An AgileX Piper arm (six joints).
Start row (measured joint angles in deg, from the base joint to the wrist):
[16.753, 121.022, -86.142, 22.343, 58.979, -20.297]
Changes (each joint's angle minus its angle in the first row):
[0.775, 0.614, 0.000, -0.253, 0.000, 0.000]
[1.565, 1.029, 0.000, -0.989, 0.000, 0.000]
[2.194, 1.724, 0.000, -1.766, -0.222, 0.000]
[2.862, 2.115, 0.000, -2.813, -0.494, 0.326]
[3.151, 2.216, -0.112, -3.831, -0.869, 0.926]
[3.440, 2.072, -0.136, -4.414, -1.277, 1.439]
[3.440, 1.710, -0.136, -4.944, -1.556, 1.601]
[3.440, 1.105, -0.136, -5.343, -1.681, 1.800]
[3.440, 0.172, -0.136, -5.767, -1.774, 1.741]
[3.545, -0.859, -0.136, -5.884, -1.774, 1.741]
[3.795, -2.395, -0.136, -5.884, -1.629, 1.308]
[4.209, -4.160, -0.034, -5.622, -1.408, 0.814]
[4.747, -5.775, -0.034, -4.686, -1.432, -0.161]
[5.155, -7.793, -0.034, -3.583, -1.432, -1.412]
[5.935, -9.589, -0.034, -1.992, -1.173, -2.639]
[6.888, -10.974, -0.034, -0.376, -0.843, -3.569]
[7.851, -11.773, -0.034, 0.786, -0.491, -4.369]
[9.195, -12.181, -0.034, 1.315, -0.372, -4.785]
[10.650, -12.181, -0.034, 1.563, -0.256, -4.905]
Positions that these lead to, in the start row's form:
[17.528, 121.636, -86.142, 22.090, 58.979, -20.297]
[18.318, 122.051, -86.142, 21.354, 58.979, -20.297]
[18.947, 122.746, -86.142, 20.577, 58.757, -20.297]
[19.615, 123.137, -86.142, 19.530, 58.485, -19.971]
[19.904, 123.238, -86.254, 18.512, 58.110, -19.371]
[20.193, 123.094, -86.278, 17.929, 57.702, -18.858]
[20.193, 122.732, -86.278, 17.399, 57.423, -18.696]
[20.193, 122.127, -86.278, 17.000, 57.298, -18.497]
[20.193, 121.194, -86.278, 16.576, 57.205, -18.556]
[20.298, 120.163, -86.278, 16.459, 57.205, -18.556]
[20.548, 118.627, -86.278, 16.459, 57.350, -18.989]
[20.962, 116.862, -86.176, 16.721, 57.571, -19.483]
[21.500, 115.247, -86.176, 17.657, 57.547, -20.458]
[21.908, 113.229, -86.176, 18.760, 57.547, -21.709]
[22.688, 111.433, -86.176, 20.351, 57.806, -22.936]
[23.641, 110.048, -86.176, 21.967, 58.136, -23.866]
[24.604, 109.249, -86.176, 23.129, 58.488, -24.666]
[25.948, 108.841, -86.176, 23.658, 58.607, -25.082]
[27.403, 108.841, -86.176, 23.906, 58.723, -25.202]

